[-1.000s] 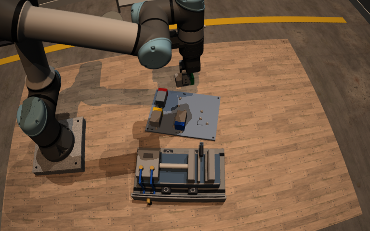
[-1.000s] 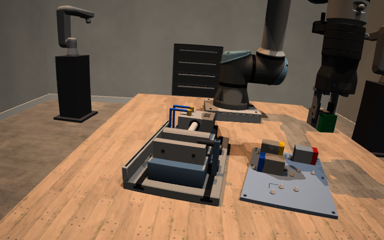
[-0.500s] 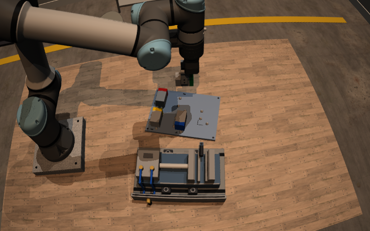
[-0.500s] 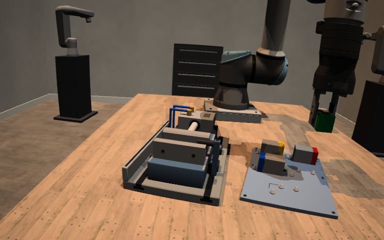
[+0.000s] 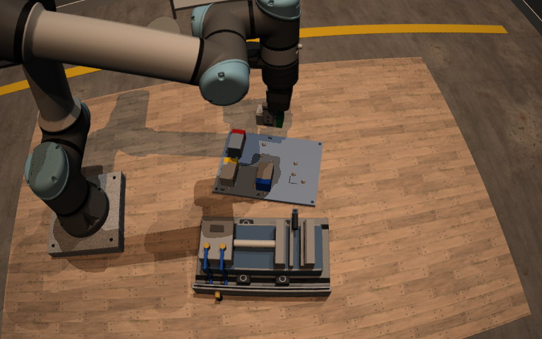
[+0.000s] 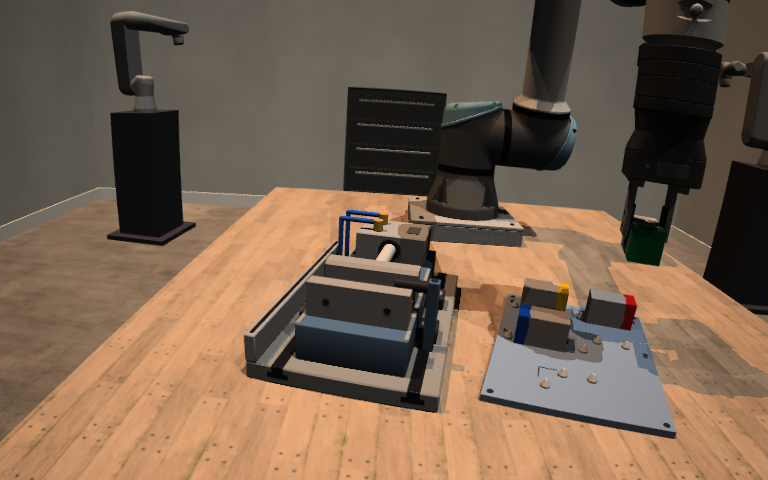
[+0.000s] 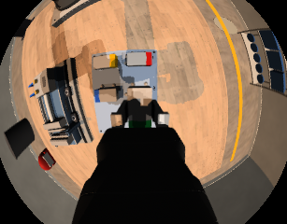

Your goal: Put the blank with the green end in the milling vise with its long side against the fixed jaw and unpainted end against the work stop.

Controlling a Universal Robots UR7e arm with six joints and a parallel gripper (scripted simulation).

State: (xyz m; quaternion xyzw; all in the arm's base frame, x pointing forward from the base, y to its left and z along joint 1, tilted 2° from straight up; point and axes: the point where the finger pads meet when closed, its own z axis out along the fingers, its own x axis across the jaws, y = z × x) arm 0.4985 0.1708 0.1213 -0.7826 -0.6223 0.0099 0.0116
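My gripper is now 2 cm above the green-ended blank. The rest, counted from my hand: red-ended blank 14 cm below, 9 cm behind, 2 cm to the left; grey plate 17 cm below, 4 cm to the right, 1 cm behind; blue-ended blank 14 cm below, 9 cm to the right, 2 cm behind.
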